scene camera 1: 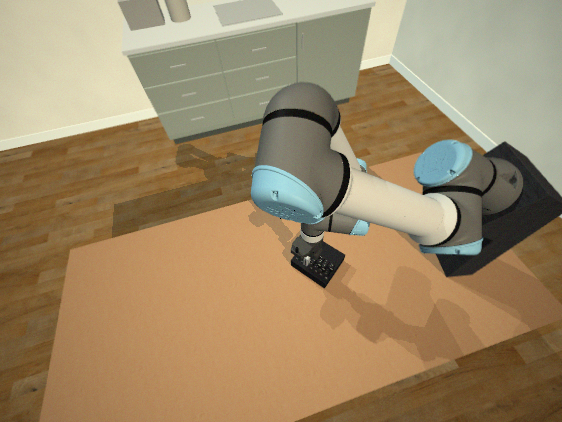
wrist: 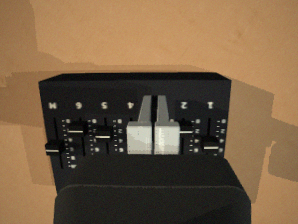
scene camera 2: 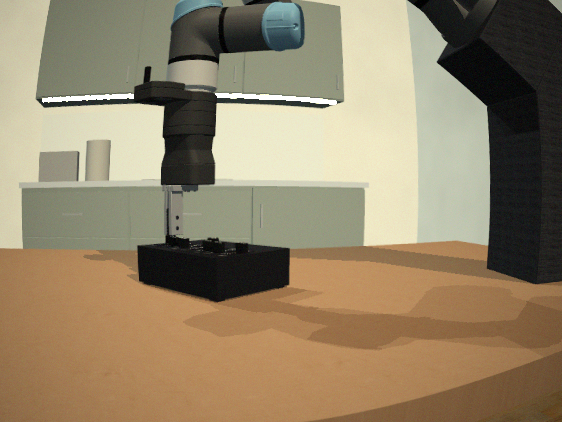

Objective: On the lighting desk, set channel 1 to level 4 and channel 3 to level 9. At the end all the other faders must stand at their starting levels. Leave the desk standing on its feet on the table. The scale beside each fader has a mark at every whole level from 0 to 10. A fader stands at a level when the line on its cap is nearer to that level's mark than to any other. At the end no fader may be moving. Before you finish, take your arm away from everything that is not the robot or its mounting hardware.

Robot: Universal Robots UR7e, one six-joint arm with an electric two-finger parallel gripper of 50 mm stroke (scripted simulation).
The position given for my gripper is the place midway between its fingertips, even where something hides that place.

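There's my gripper (scene camera 2: 173, 234) for you, and the wrist view has the gripper (wrist: 154, 109) too.
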